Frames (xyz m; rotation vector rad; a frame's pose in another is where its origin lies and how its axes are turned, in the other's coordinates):
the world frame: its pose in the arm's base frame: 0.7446 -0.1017 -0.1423 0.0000 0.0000 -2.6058
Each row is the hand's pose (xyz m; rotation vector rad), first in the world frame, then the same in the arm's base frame.
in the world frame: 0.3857 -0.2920 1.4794 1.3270 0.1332 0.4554
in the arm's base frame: 0.2639 -0.0475 1.3371 0.5569 -1.4446 -1.7156
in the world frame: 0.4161 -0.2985 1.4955 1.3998 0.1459 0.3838
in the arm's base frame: 0.2344 -0.0575 1.3532 0.6002 -1.5395 -1.7285
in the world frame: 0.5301 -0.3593 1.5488 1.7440 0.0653 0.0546
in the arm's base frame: 0.1054 -0.0634 1.4065 0.6459 -2.0495 -1.7205
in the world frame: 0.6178 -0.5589 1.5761 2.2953 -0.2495 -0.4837
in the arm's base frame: -0.0720 0.0635 1.4338 -0.4297 2.6689 1.2488
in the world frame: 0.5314 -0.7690 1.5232 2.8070 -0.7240 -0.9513
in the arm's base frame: -0.1049 0.2882 1.3809 -0.0392 2.5339 0.3368
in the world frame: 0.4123 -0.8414 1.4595 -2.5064 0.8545 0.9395
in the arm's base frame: -0.0395 0.4113 1.3172 0.1452 2.3898 -0.1854
